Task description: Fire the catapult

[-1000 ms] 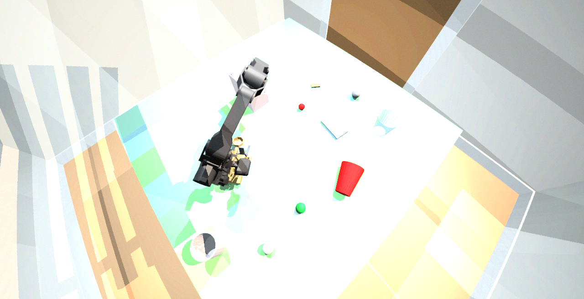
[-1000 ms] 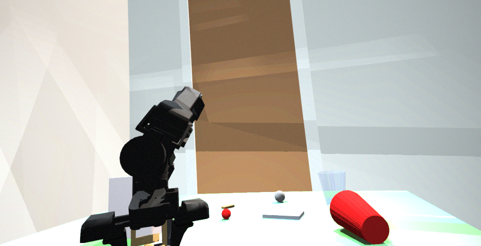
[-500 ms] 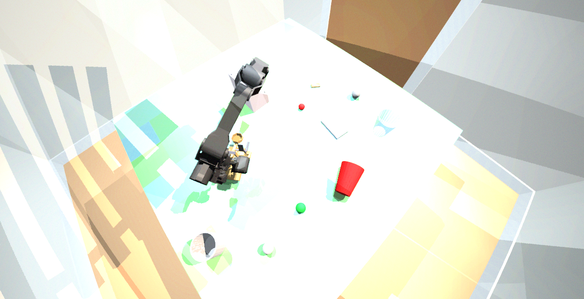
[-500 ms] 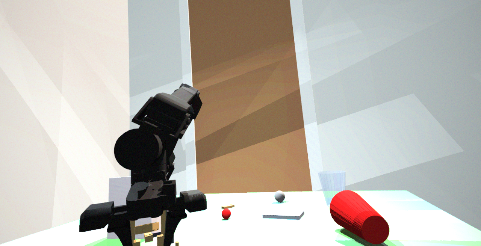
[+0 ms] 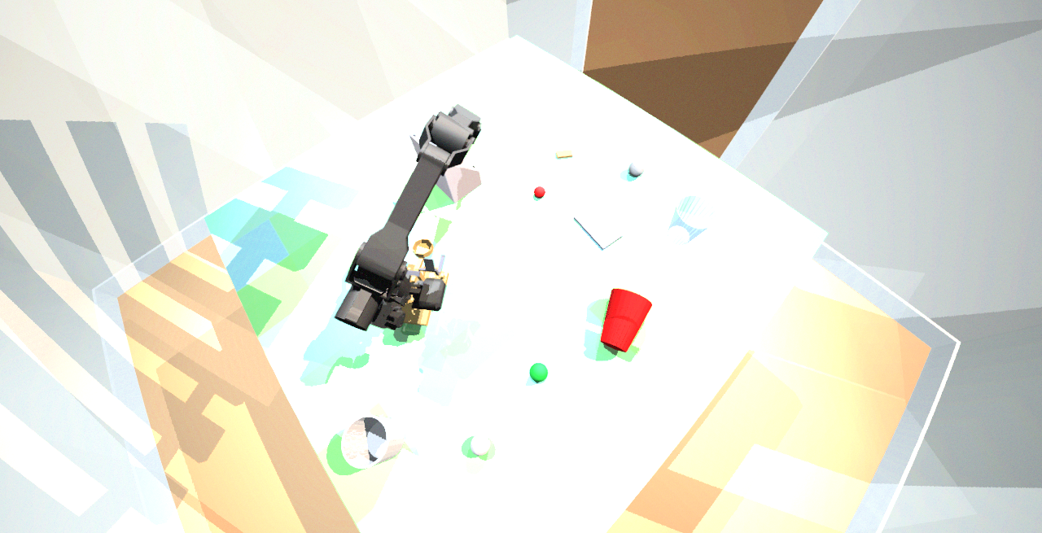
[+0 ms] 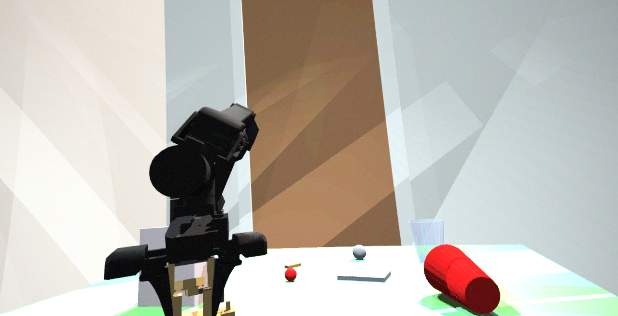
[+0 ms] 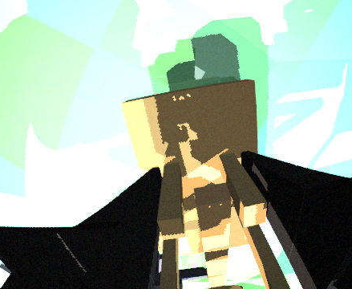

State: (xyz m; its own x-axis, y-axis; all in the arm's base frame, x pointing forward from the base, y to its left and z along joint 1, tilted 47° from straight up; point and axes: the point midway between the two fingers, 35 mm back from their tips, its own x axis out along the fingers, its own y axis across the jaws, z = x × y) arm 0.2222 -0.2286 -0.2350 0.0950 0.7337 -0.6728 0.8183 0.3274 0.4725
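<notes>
My gripper tip is 450 mm to the right of the red ball and 50 mm above it. Also, from my gripper tip: green ball (310 mm ahead, 80 mm to the left, 50 mm below); wooden catapult (70 mm to the left, 30 mm behind, 20 mm above); white mug (230 mm to the right, 150 mm ahead, 40 mm below).
</notes>
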